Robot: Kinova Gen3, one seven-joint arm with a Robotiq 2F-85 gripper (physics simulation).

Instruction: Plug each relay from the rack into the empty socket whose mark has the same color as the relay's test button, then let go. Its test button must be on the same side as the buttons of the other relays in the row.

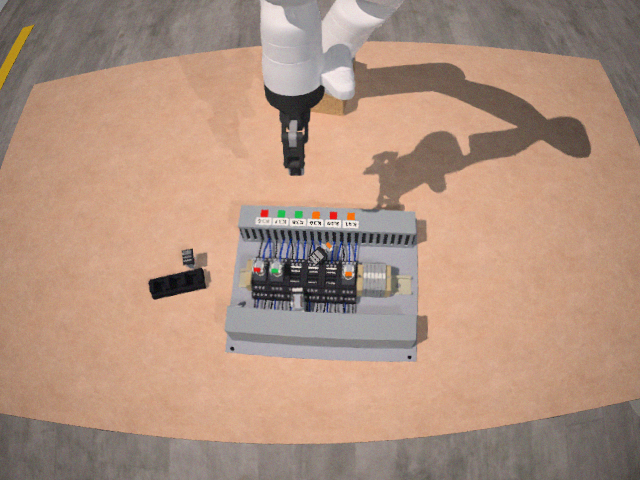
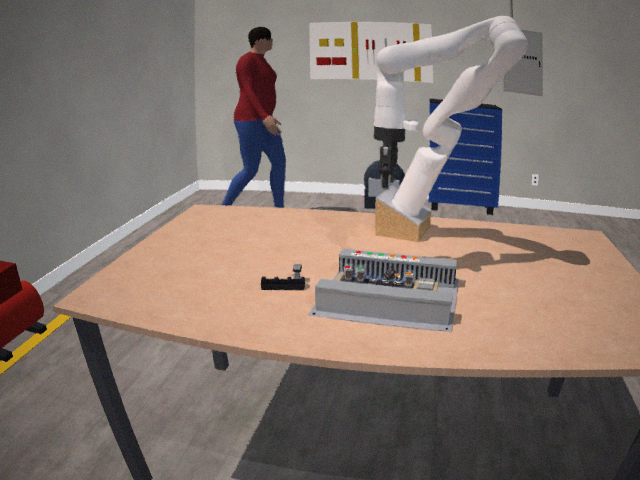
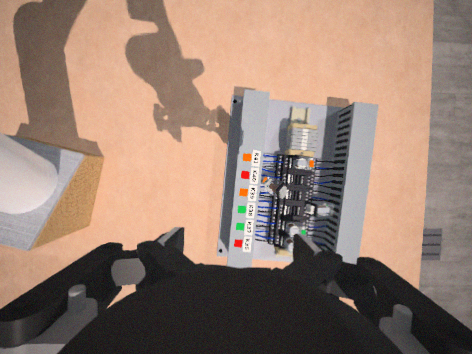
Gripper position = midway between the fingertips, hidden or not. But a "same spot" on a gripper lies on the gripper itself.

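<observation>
Gripper: in image 1 [298, 147], in image 2, in image 3. On the gripper, same spot: [image 2: 386, 178] and [image 3: 324, 250].
</observation>
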